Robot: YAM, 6 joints.
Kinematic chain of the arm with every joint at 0, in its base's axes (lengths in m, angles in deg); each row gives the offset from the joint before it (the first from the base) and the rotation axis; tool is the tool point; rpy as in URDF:
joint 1: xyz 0 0 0.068 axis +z
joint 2: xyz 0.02 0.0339 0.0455 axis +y
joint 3: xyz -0.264 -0.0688 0 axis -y
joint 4: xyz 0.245 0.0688 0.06 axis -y
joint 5: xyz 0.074 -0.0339 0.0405 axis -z
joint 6: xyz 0.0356 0 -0.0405 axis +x
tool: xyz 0 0 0 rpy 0 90 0
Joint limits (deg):
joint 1: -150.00..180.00
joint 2: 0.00..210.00
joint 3: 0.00..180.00
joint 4: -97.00..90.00
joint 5: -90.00..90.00
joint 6: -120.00..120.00
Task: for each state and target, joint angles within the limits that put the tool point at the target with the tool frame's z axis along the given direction. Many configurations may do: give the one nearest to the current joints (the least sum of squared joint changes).
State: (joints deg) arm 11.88 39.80 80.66 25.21 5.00 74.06
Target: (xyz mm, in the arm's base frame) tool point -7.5 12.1 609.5 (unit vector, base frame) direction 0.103 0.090 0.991
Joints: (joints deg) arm -38.55 44.60 83.82 49.37 -7.73 74.06
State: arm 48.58 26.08 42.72 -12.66 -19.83 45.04
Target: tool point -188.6 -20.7 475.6 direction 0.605 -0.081 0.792
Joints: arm 4.85 4.96 84.01 -26.01 7.58 45.04
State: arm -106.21 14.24 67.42 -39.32 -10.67 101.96
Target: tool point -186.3 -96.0 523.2 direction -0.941 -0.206 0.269
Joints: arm -149.87 62.72 83.96 -4.89 17.10 101.96
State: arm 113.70 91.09 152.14 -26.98 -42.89 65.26
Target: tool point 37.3 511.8 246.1 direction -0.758 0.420 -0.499
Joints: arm 82.63 136.24 129.33 -50.48 -53.67 65.26
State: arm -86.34 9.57 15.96 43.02 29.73 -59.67
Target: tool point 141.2 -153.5 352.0 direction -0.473 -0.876 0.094
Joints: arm -37.74 59.31 38.95 50.47 79.20 -59.67
